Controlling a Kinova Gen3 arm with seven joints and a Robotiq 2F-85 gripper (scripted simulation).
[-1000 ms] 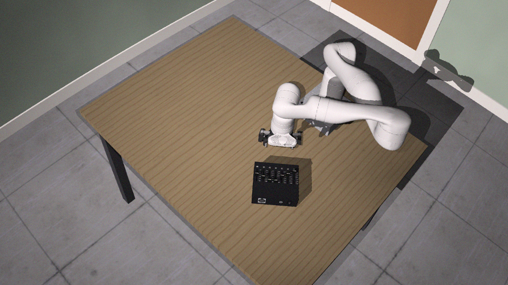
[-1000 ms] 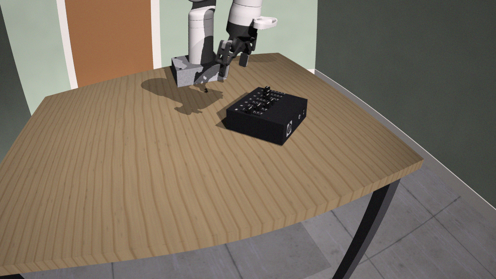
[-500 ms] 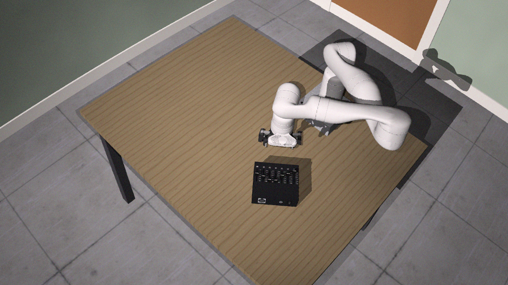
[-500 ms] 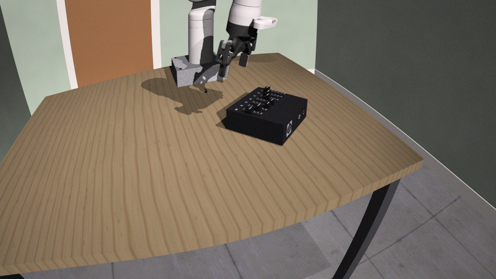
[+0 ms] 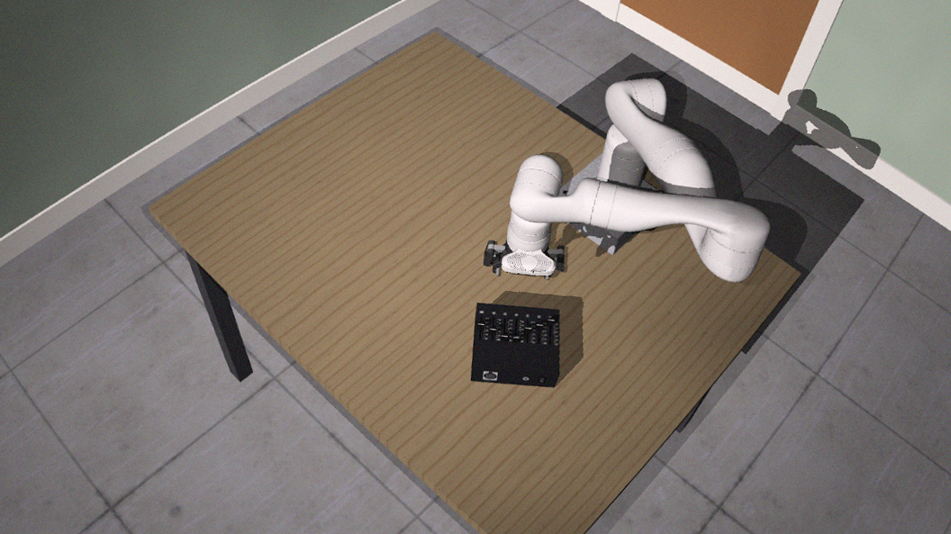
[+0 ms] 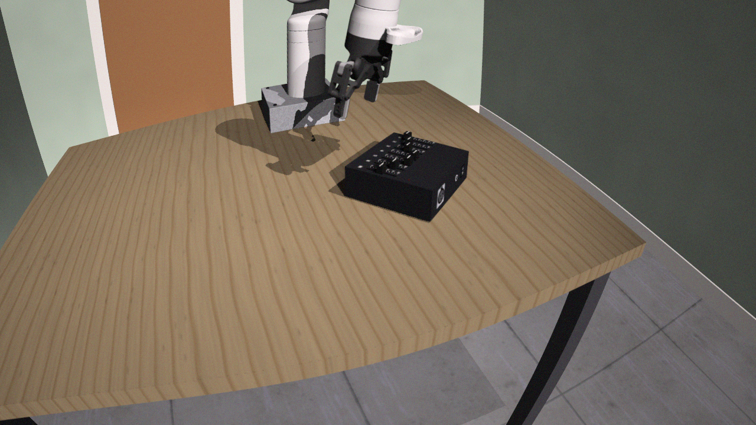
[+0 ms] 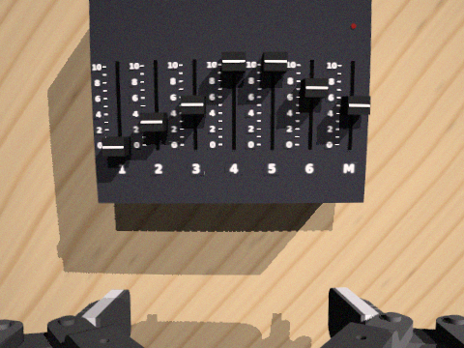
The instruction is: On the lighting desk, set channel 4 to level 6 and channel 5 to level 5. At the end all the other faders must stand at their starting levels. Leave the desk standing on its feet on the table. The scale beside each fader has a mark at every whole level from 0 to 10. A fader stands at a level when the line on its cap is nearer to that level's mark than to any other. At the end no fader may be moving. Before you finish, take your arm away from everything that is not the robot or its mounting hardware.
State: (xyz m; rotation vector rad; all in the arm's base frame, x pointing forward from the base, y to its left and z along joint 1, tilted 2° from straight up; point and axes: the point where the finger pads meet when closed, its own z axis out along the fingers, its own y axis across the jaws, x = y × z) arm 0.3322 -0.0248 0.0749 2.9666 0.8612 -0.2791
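The channel 4 fader cap is 9 cm ahead of my hand, 6 cm to the left of it and 6 cm below it. Also, from my hand: channel 5 fader cap: 11 cm ahead, 4 cm to the left, 6 cm below.
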